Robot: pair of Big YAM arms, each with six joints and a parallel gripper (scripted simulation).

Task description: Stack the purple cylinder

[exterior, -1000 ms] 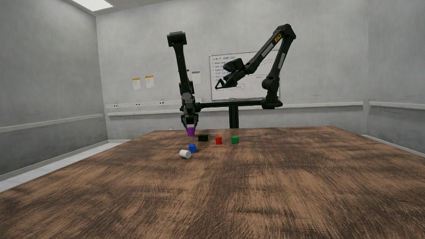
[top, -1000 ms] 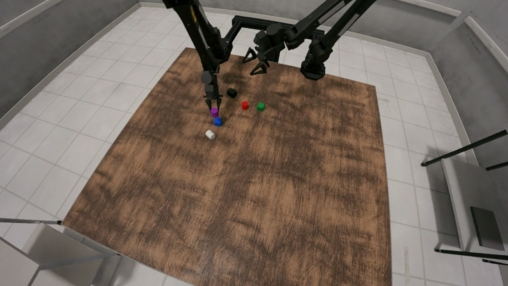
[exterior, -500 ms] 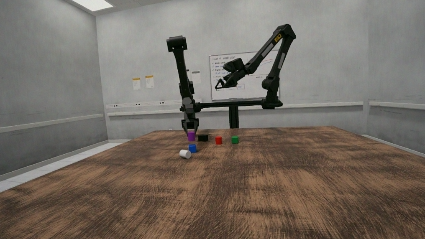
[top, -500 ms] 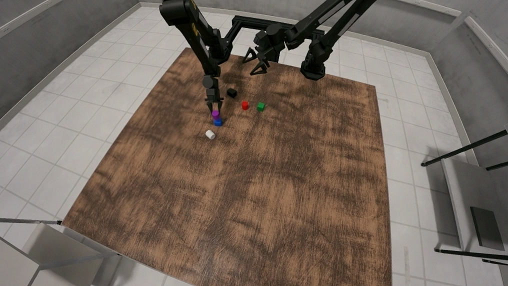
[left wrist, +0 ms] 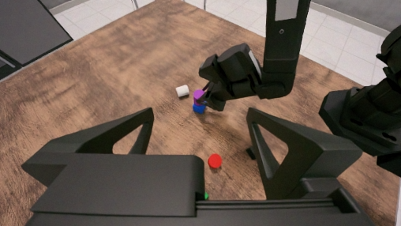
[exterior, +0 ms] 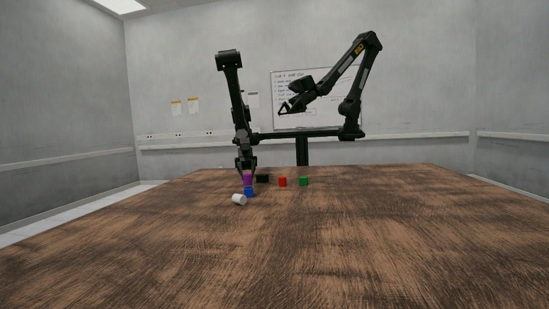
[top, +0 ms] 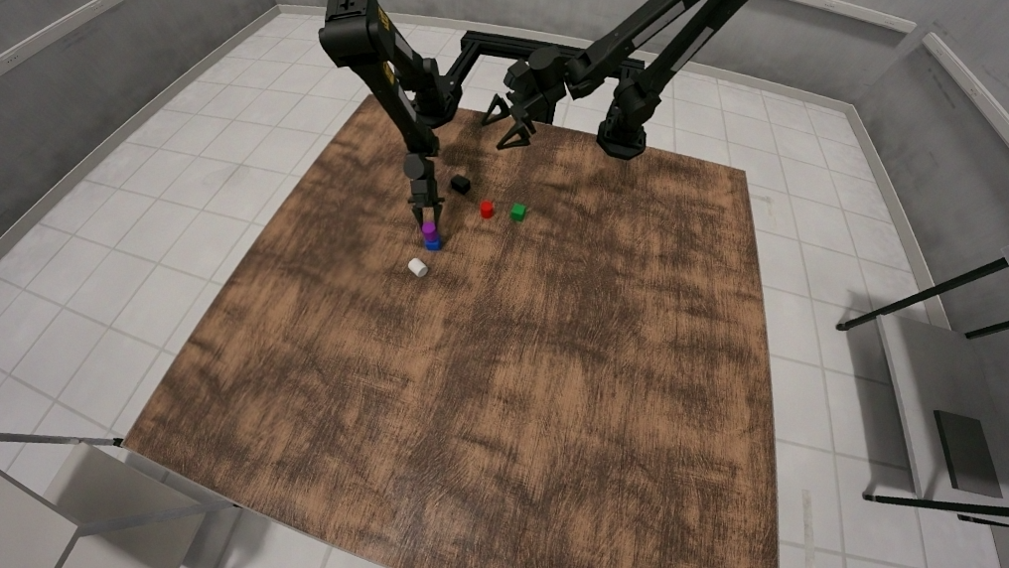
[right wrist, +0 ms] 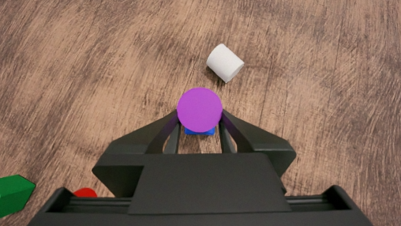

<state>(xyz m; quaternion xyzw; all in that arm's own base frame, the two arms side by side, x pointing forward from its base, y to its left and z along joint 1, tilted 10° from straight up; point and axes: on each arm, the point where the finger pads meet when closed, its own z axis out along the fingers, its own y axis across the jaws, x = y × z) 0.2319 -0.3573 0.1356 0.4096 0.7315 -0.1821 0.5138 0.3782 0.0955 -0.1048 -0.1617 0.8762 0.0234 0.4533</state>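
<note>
The blue cube is 60 mm below my right hand. Also, from my right hand: white cylinder: 100 mm ahead, 60 mm below, 20 mm to the right; red cylinder: 160 mm behind, 140 mm to the left, 60 mm below; purple cylinder: 10 mm below, 10 mm ahead.
</note>
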